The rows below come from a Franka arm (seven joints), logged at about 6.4 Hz.
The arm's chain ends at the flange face. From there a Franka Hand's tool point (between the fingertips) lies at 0.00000 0.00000 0.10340 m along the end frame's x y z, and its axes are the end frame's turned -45 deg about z.
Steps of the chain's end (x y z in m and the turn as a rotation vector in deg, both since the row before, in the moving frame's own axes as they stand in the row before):
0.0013, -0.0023, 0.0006, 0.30, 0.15, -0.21
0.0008, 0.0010, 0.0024, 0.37, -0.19, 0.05
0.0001, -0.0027, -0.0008, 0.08, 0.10, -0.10
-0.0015, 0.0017, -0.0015, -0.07, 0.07, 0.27
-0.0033, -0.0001, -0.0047, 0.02, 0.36, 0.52
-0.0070, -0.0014, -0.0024, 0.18, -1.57, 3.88
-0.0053, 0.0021, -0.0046, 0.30, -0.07, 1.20
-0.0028, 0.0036, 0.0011, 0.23, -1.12, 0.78
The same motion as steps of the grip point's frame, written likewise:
0.0031, -0.0009, 0.0006, 0.11, 0.32, -0.21
0.0001, 0.0006, 0.0024, 0.40, 0.13, 0.05
0.0022, -0.0018, -0.0008, -0.01, 0.13, -0.10
-0.0023, 0.0003, -0.0015, -0.10, 0.00, 0.27
-0.0018, -0.0020, -0.0047, -0.24, 0.27, 0.52
-0.0057, -0.0082, -0.0024, 1.24, -0.98, 3.88
-0.0049, -0.0027, -0.0046, 0.26, 0.16, 1.20
-0.0056, -0.0012, 0.0011, 0.95, -0.63, 0.78

